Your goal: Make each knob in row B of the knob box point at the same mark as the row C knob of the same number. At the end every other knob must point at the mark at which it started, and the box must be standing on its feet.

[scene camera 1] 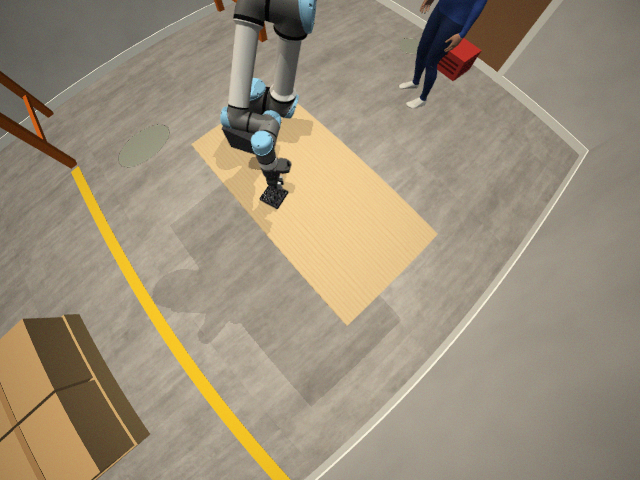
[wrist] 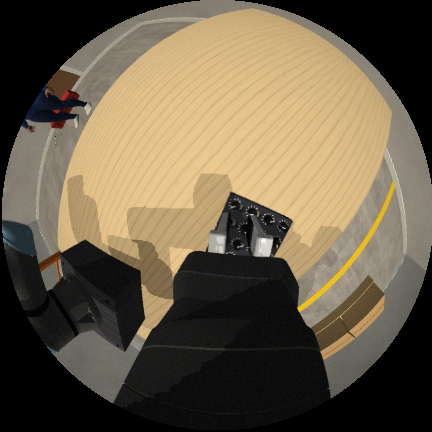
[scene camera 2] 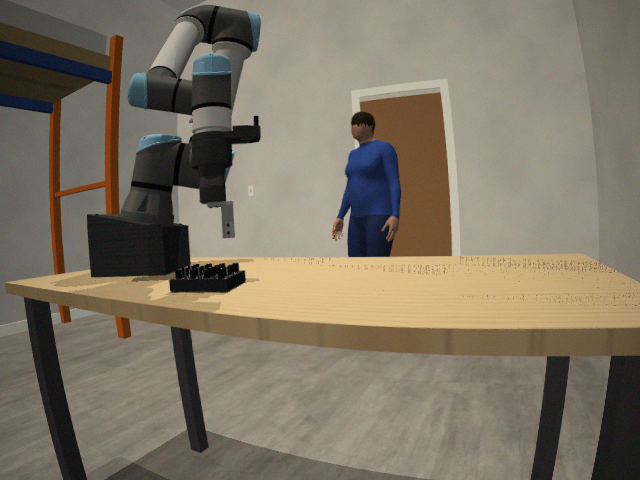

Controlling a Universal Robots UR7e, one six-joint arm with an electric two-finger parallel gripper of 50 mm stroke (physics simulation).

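Where they show: gripper, fingertip midpoint: (scene camera 1: 281,186) (wrist: 237,223) (scene camera 2: 228,237); arm's base at its link origin: (wrist: 81,300) (scene camera 2: 146,220).
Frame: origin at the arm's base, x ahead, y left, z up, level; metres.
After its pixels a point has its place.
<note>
The black knob box (scene camera 1: 273,196) {y -0.168, x 0.389, z -0.093 m} (scene camera 2: 206,284) {y -0.202, x 0.409, z -0.118 m} (wrist: 244,202) {y -0.115, x 0.408, z -0.109 m} stands level on the table, knobs up. In the wrist view one edge row of knobs shows, with knobs such as this corner knob (wrist: 235,205) {y -0.107, x 0.397, z -0.094 m} and this knob (wrist: 269,219) {y -0.154, x 0.417, z -0.094 m}; several others are partly or fully hidden by the fingers and the gripper body. Row letters and numbers are too small to read, and the pointing directions are hard to tell. My gripper (scene camera 1: 279,183) {y -0.116, x 0.392, z -0.047 m} (scene camera 2: 227,236) {y -0.116, x 0.392, z -0.047 m} (wrist: 237,223) {y -0.116, x 0.392, z -0.047 m} is partly open and empty, pointing down above the box, apart from the knobs.
The wooden table (scene camera 1: 356,232) {y 0.038, x 0.782, z -0.132 m} (scene camera 2: 413,299) {y -0.169, x 0.738, z -0.132 m} (wrist: 200,115) {y 0.035, x 0.466, z -0.132 m} bears the box near one long edge. The robot's black base block (scene camera 2: 136,245) {y -0.100, x 0.081, z -0.059 m} (wrist: 107,295) {y -0.052, x 0.133, z -0.021 m} stands on it close to the box. A person (scene camera 1: 439,41) (scene camera 2: 373,175) stands beyond the table. Cartons (scene camera 1: 67,392) lie past the yellow floor line.
</note>
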